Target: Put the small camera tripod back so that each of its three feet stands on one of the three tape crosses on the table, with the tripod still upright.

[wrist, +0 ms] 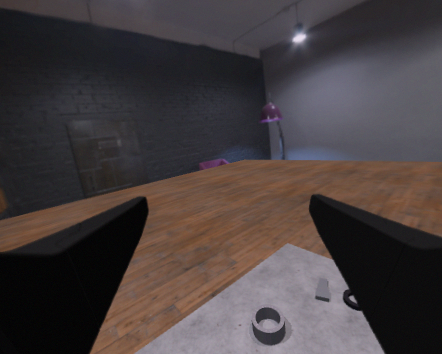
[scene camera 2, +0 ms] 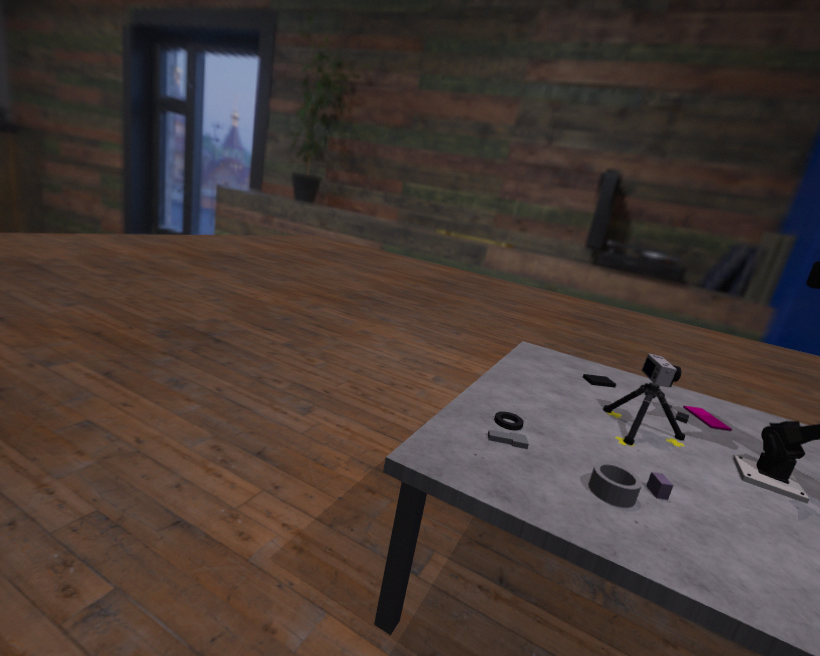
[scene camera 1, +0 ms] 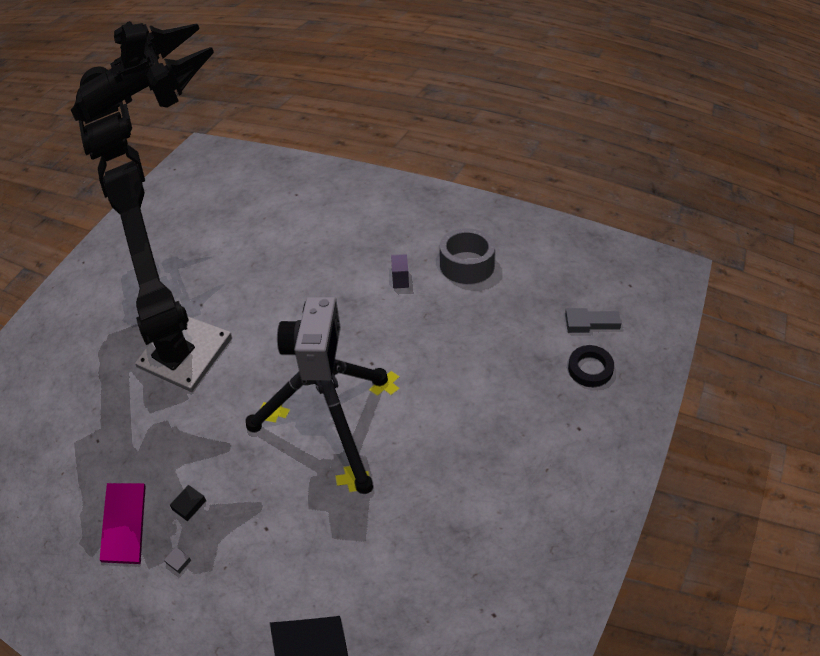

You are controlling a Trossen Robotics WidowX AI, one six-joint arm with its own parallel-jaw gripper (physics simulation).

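Frame: origin at the arm's base, x ahead, y left, z up, level; metres.
Where they show: gripper, fingertip midpoint: [wrist: 229, 203] [scene camera 1: 205, 37]; arm's base at its link origin: [scene camera 2: 772, 474] [scene camera 1: 172, 352].
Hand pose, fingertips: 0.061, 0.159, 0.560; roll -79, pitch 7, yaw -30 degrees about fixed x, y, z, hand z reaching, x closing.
Note:
Each offset is from my fingertips to the top centre of the thing, as dx, dy, dz.
The small black tripod [scene camera 1: 348, 435] [scene camera 2: 640, 418] stands upright with a grey camera [scene camera 1: 316, 345] [scene camera 2: 659, 371] on top. In scene camera 1, its left foot is at the outer left edge of one yellow tape cross @[+0.172, -0.150, -0.573] [scene camera 1: 277, 411] [scene camera 2: 675, 443]. Its back foot overlaps the upper left of a second cross @[+0.291, -0.010, -0.573] [scene camera 1: 387, 386] [scene camera 2: 621, 440]. Its front foot covers the lower right edge of the third cross @[+0.353, -0.192, -0.573] [scene camera 1: 346, 478] [scene camera 2: 616, 414]. My gripper [scene camera 1: 204, 38] [wrist: 229, 203] is open and empty, high above the table and far from the tripod. The tripod does not show in the wrist view.
A grey hollow cylinder @[+0.267, +0.301, -0.525] [scene camera 1: 467, 271] [scene camera 2: 614, 492] and purple block @[+0.183, +0.207, -0.534] [scene camera 1: 400, 273] [scene camera 2: 659, 485] stand behind the tripod. A grey piece @[+0.532, +0.287, -0.559] [scene camera 1: 579, 318] and black ring @[+0.571, +0.186, -0.558] [scene camera 1: 590, 381] lie right. A magenta slab @[+0.100, -0.482, -0.566] [scene camera 1: 123, 521], dark block @[+0.170, -0.382, -0.559] [scene camera 1: 188, 502], small grey block @[+0.222, -0.475, -0.562] [scene camera 1: 177, 560] and black slab @[+0.464, -0.468, -0.559] [scene camera 1: 309, 637] lie nearer the front.

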